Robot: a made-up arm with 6 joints.
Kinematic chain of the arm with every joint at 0, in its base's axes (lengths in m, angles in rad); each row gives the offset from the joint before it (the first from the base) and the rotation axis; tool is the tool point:
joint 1: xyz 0 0 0.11 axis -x
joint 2: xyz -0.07 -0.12 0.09 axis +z
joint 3: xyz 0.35 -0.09 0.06 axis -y
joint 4: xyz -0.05 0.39 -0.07 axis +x
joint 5: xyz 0.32 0 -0.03 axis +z
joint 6: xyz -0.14 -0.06 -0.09 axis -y
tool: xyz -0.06 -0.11 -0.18
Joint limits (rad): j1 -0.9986..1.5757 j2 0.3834..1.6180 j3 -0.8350..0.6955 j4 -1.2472..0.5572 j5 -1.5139..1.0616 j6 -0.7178..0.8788
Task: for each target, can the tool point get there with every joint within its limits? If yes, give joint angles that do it. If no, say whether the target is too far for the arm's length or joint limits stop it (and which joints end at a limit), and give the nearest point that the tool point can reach.
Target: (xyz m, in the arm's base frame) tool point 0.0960 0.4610 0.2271
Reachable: yes | joints -0.7318 0.5174 0.1341 -0.3089 -1.1754 -0.3827
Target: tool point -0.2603 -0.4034 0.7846
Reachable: no: joint limits stop it (at a limit: joint 1, joint 2, joint 3, joint 4, joint 5, joint 6) | nearest point -0.0750 -0.2244 0.6297 | short by 0.301 m
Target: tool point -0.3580 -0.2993 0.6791
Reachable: no: joint limits stop it (at a limit: joint 1, joint 2, joint 3, joint 4, joint 5, joint 6) | nearest point -0.0750 -0.2244 0.6297 | short by 0.297 m
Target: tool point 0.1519 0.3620 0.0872
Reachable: yes | joints -0.4253 0.9773 0.1027 -0.2140 0.0383 0.1573
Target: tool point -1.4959 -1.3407 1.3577
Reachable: no: too far | nearest point -0.7551 0.0685 0.4523 | short by 1.832 m
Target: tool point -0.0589 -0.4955 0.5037
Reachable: no: joint limits stop it (at a limit: joint 1, joint 3, joint 4, joint 6) | nearest point -0.0458 -0.2150 0.5786 | short by 0.291 m
